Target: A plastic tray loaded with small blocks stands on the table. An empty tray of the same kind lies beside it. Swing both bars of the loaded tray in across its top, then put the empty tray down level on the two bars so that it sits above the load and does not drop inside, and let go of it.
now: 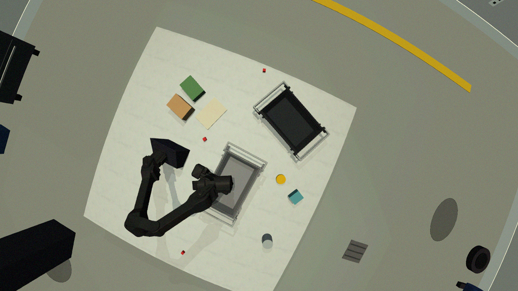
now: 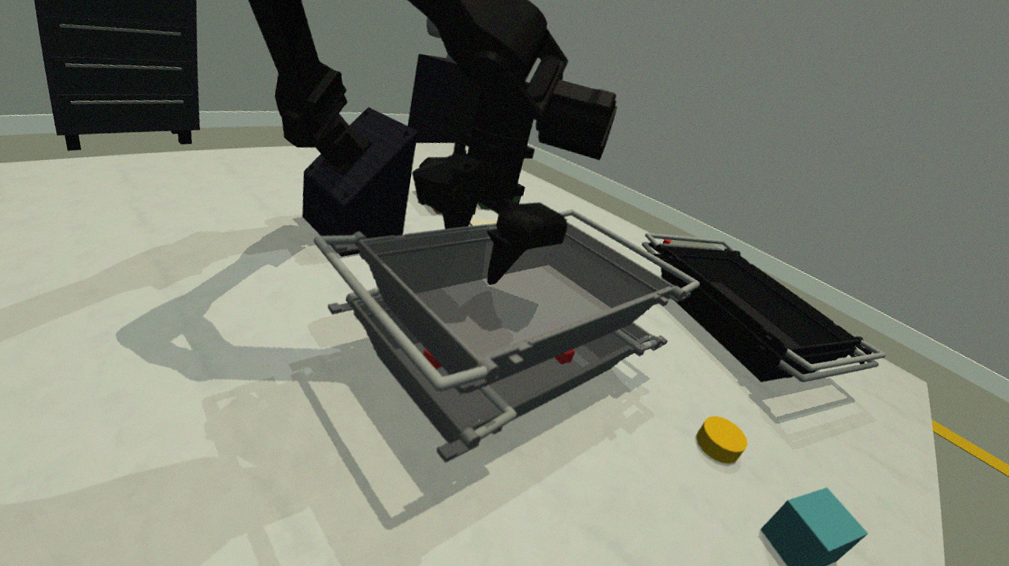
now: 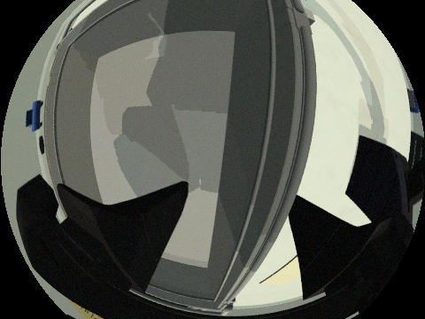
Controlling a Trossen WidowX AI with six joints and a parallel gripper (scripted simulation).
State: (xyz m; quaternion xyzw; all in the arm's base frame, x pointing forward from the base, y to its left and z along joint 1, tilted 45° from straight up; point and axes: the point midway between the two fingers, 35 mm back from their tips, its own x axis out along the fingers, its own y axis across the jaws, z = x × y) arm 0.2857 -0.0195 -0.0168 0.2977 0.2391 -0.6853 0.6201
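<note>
Right now the grey tray is 8 cm ahead of my gripper tip, 1 cm to the right of it and 3 cm above it. Also, from my gripper tip: cream block: 16 cm behind, 28 cm to the left, 8 cm below; red block: 4 cm ahead, 8 cm to the right, 7 cm below; yellow disc: 31 cm ahead, 9 cm to the left, 7 cm below.
</note>
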